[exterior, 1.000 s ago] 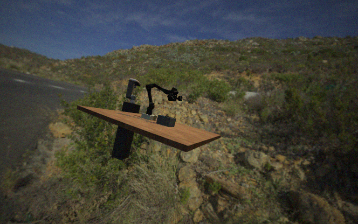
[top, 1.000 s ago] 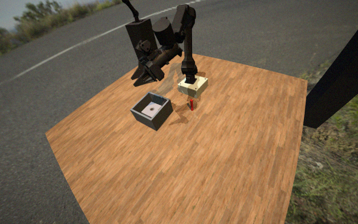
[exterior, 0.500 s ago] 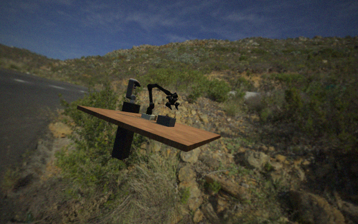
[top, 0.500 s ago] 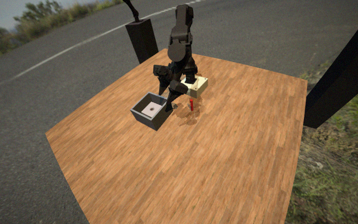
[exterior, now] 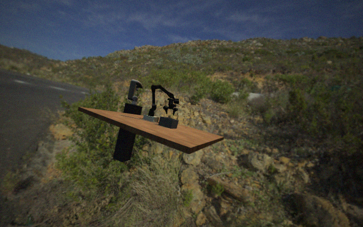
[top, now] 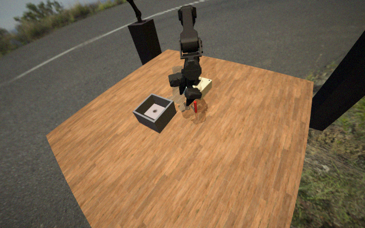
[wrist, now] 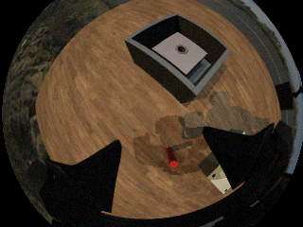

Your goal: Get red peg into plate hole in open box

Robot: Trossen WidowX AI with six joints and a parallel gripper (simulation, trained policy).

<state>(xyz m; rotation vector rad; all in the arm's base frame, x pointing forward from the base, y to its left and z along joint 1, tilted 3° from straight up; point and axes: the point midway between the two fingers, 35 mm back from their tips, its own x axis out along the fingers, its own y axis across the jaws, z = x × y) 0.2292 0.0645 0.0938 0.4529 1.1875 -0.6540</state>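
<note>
My gripper tip is now 50 mm past the red peg, 30 mm to the right of it and 90 mm above it. The rest, counted from my gripper tip: grey box: 70 mm ahead, 160 mm to the right, 110 mm below.
</note>
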